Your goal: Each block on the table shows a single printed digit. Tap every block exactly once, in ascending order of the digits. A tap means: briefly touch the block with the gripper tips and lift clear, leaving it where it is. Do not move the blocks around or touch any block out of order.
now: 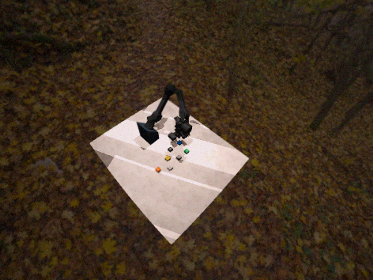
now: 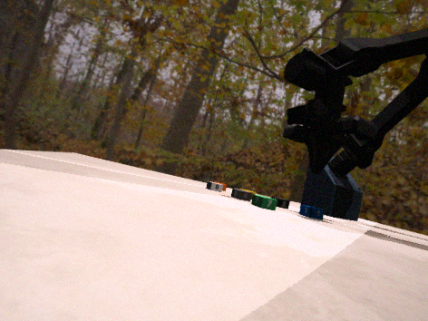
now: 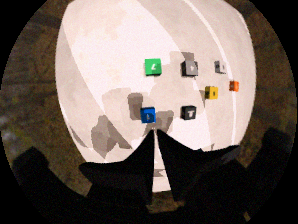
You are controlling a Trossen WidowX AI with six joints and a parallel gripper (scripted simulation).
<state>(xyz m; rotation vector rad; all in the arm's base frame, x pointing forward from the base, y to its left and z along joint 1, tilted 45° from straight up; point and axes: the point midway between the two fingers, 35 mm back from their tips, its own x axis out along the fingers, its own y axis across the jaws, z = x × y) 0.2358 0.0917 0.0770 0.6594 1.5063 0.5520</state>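
The orange block is 290 mm to the right of my gripper tip, 80 mm below it and 50 mm ahead of it. Round my gripper tip: green block 100 mm ahead, 80 mm below, 20 mm to the right; blue block 80 mm below, 10 mm to the left; black block 90 mm to the right, 80 mm below, 10 mm behind.
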